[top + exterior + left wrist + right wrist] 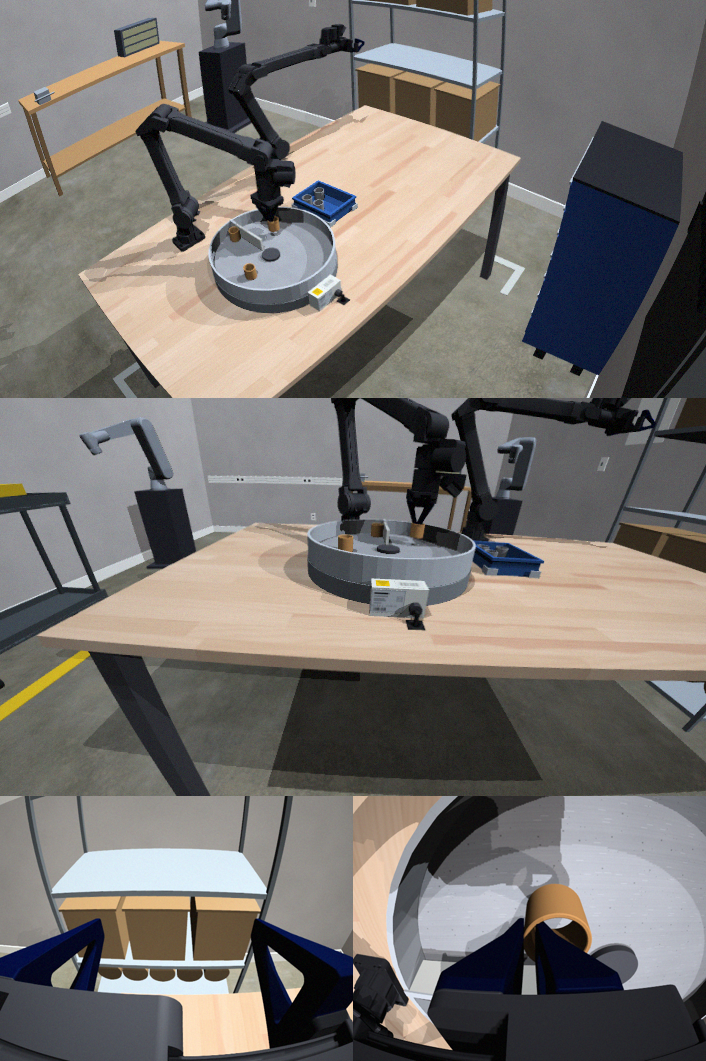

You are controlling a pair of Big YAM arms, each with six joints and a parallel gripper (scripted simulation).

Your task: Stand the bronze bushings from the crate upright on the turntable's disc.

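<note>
My right hand is 9 cm to the left of the turntable disc, 8 cm short of it and 6 cm above it. The rest, counted from my right hand: blue crate (27 cm to the left, 8 cm below, 2 cm ahead).
</note>
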